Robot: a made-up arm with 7 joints.
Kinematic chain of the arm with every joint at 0, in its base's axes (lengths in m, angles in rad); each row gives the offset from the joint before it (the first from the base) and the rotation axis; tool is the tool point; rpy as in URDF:
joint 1: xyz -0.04 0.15 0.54 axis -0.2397 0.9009 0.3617
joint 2: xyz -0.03 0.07 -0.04 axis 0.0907 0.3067 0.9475
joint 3: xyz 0 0.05 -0.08 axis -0.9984 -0.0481 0.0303
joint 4: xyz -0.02 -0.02 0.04 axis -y
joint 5: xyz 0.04 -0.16 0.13 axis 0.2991 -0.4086 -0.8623
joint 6: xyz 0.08 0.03 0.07 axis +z
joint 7: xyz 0 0.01 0.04 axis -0.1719 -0.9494 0.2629
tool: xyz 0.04 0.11 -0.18 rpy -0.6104 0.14 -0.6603
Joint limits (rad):
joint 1: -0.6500..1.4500
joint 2: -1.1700..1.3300
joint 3: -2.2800..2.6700
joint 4: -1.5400..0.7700
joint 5: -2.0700..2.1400
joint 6: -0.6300..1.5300
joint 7: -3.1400..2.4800
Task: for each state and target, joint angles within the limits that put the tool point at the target. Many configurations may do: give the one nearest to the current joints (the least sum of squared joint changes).
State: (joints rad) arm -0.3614 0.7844 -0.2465 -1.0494 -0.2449 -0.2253 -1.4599
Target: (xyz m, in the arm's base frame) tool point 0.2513 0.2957 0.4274
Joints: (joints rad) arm -0.4282 0.1773 -0.0568 -1.2780 0.4642 -0.6300 -1.4939
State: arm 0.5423 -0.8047 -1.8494 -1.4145 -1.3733 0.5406 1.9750
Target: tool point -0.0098 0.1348 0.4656
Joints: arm 0.7781 -0.2542 -1.9455 -1.5400 -1.0367 0.4744 1.7120
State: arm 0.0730 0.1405 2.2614 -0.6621 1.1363 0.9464 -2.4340
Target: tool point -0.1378 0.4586 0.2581
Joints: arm 0.2579 0.1471 2.3948 -0.7297 1.2237 1.0074 -2.1180
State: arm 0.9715 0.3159 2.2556 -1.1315 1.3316 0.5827 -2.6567
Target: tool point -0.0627 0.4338 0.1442
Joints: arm 0.8445 -0.0711 2.4668 -1.0547 1.3378 0.4498 -2.8002
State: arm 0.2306 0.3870 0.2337 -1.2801 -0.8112 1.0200 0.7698
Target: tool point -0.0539 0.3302 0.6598
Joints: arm 0.1792 0.4069 0.5158 -1.0998 -1.2660 1.2871 1.1120
